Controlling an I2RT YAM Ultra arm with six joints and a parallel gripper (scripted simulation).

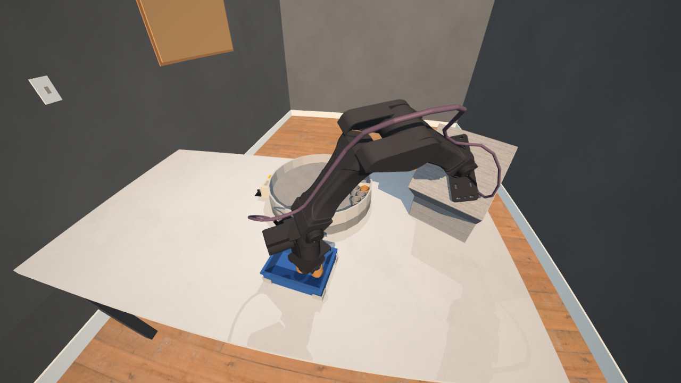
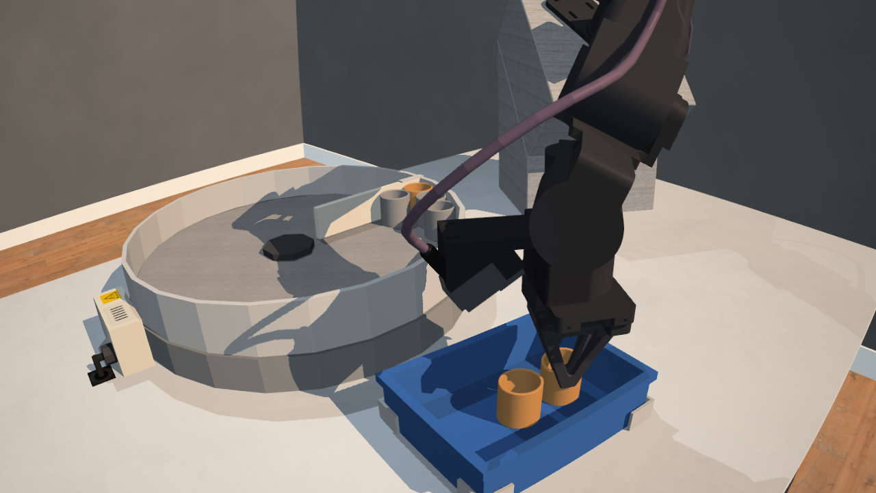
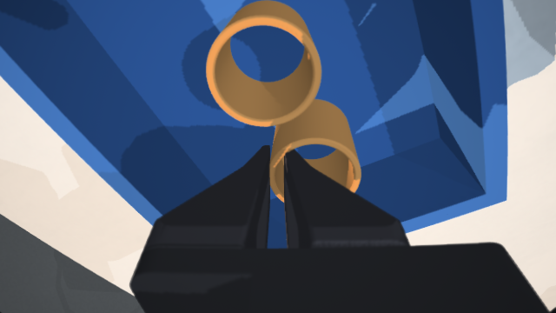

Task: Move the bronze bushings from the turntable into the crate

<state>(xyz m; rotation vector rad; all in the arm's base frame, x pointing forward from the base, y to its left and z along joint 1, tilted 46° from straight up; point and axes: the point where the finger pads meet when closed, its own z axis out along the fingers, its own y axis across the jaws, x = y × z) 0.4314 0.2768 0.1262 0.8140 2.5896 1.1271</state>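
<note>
Now: the blue crate 4 cm ahead of my hand, 1 cm to the right of it and 1 cm below it. The rest, counted from my hand: round turntable: 10 cm ahead, 36 cm to the right, 1 cm above.
</note>
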